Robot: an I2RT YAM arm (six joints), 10 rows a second.
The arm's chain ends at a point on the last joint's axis. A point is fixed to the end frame.
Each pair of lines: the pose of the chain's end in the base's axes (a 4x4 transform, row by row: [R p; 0 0 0 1], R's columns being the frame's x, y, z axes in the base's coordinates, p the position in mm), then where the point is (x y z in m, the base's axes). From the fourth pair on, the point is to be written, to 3 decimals.
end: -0.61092, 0.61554, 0.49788, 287.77; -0.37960, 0.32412, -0.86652, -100.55; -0.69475, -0.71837, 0.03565, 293.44; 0, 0, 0, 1
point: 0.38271 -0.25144 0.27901
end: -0.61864, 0.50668, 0.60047, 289.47; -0.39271, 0.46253, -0.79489, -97.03; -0.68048, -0.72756, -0.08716, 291.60; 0, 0, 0, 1
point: 0.40038 -0.23257 0.25532
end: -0.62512, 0.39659, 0.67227, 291.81; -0.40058, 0.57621, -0.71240, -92.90; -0.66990, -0.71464, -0.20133, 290.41; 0, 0, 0, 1
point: 0.41322 -0.21161 0.23422
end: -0.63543, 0.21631, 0.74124, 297.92; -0.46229, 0.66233, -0.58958, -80.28; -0.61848, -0.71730, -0.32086, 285.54; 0, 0, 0, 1
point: 0.428 -0.176 0.209
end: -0.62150, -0.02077, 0.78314, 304.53; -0.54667, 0.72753, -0.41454, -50.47; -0.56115, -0.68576, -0.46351, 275.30; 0, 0, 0, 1
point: 0.437 -0.115 0.174
